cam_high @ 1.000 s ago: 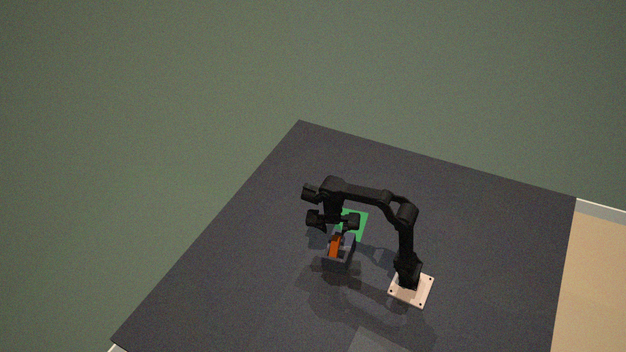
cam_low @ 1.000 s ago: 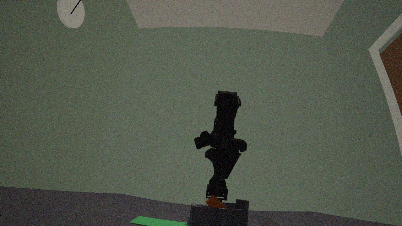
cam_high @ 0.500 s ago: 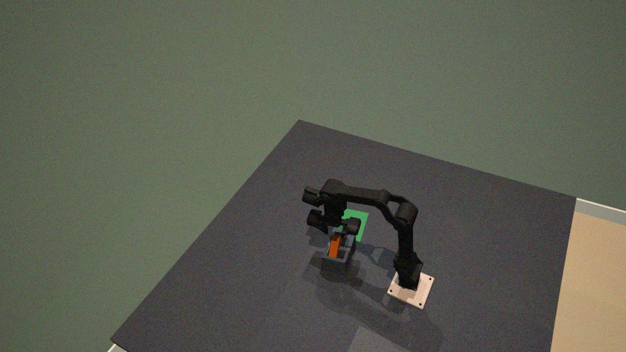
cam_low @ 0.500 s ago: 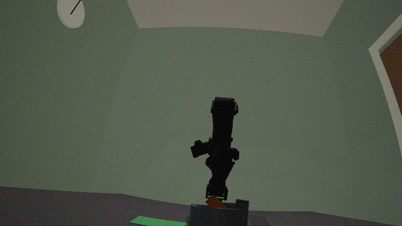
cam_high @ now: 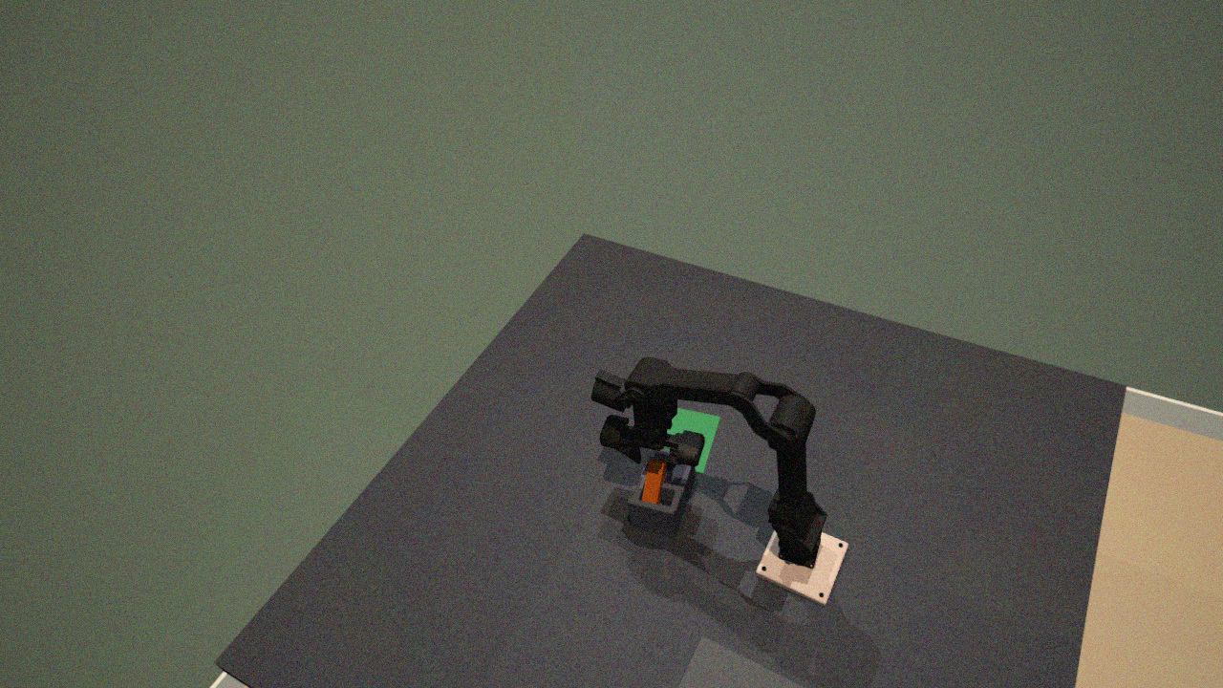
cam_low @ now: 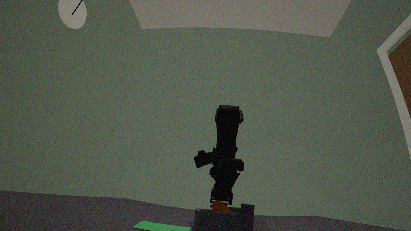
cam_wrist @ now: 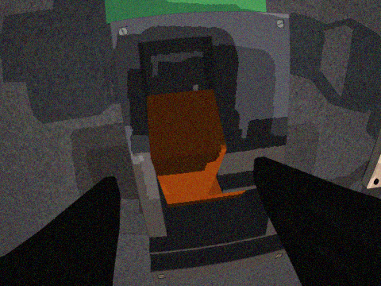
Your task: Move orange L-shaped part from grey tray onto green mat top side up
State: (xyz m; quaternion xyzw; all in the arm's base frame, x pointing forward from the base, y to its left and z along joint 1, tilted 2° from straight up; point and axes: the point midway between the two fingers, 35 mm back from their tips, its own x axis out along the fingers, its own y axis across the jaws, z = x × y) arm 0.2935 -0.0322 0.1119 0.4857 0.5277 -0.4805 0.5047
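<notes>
The orange L-shaped part is 60 mm below my gripper tip, 30 mm to the left of it and 20 mm behind it. From my gripper tip the other things lie so: green mat (150 mm to the right, 110 mm below, 10 mm behind).
</notes>
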